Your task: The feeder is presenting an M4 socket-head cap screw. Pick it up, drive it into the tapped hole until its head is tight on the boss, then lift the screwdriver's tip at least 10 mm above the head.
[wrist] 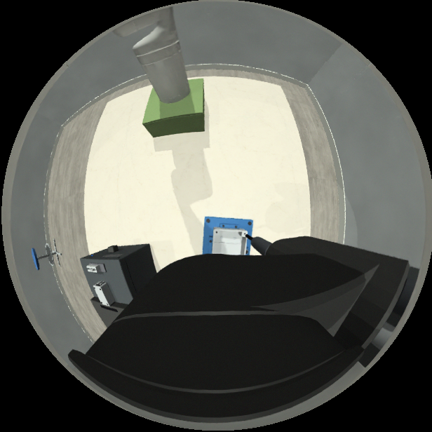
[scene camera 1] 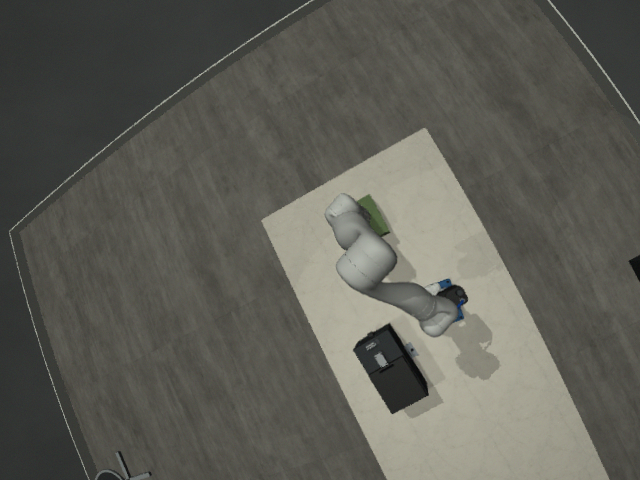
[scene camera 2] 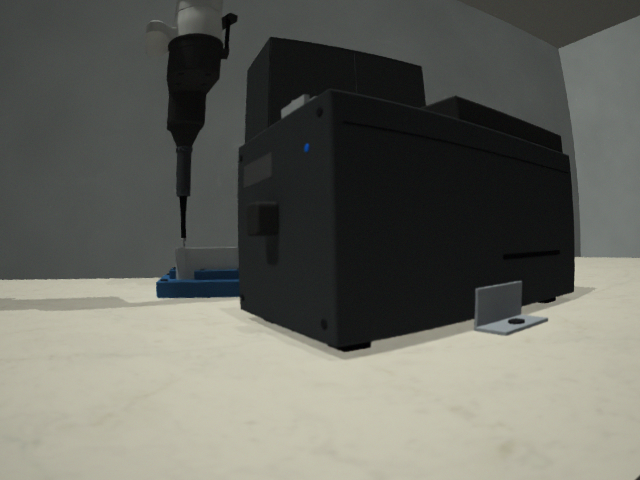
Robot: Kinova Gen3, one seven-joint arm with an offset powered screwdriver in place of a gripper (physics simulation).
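Note:
My screwdriver points straight down over a corner of the white housing. A small light screw sits on its tip, its lower end at about the height of the housing's top edge. Whether the thread is in the tapped hole is too small to tell. The housing stands on a blue fixture. In scene camera 1 the arm and the black driver body hide the tip. The black feeder stands apart from the fixture.
A small grey bracket stands at the feeder's side. A green block is under the arm's base. The pale table carries them. A blue round-topped object is off the table.

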